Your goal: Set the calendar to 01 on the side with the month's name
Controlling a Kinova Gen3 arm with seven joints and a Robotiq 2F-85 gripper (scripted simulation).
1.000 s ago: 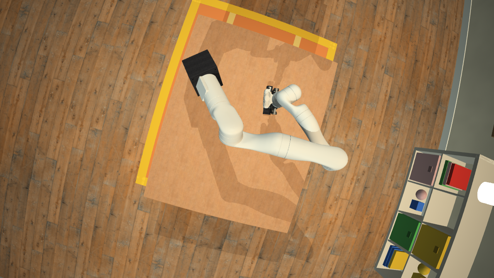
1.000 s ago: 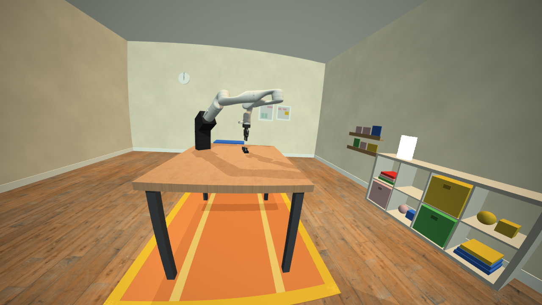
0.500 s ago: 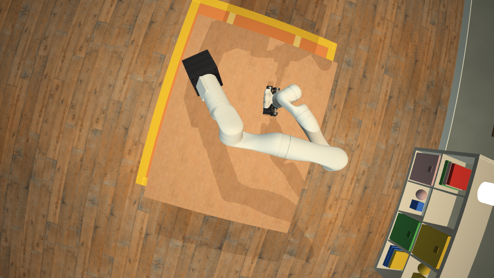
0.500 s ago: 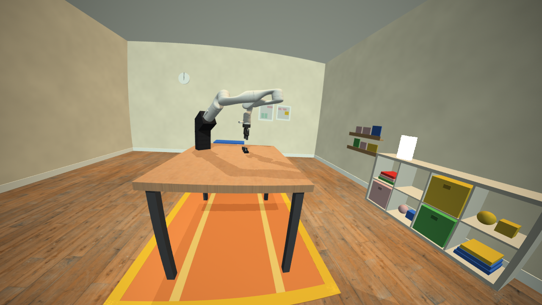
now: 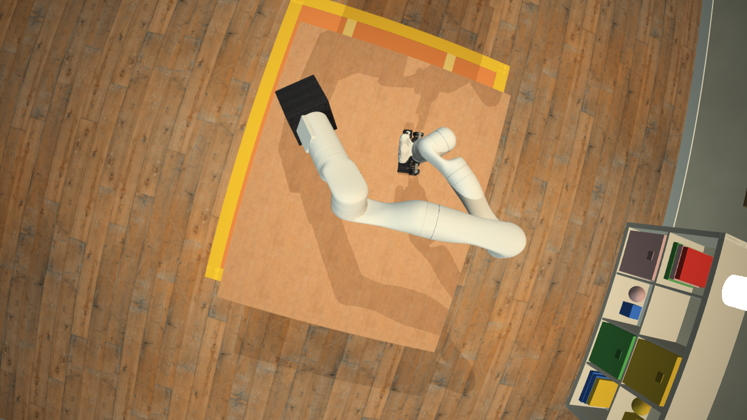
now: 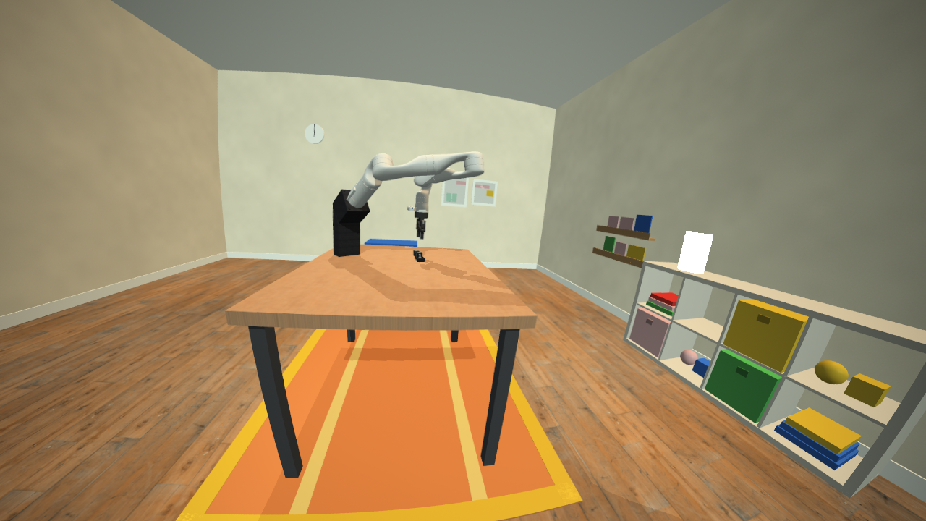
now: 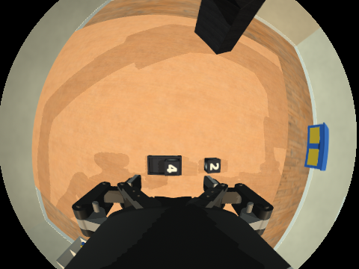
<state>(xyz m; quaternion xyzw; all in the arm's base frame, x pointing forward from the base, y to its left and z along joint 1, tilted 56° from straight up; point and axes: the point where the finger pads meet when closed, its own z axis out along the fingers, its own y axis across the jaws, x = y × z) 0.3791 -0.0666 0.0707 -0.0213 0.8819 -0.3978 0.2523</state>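
Now: the black digit cube 20 mm ahead of my hand, 90 mm to the left of it and 110 mm below it. From my hand the other things lie so: black calendar tray: 20 mm to the right, 120 mm below.
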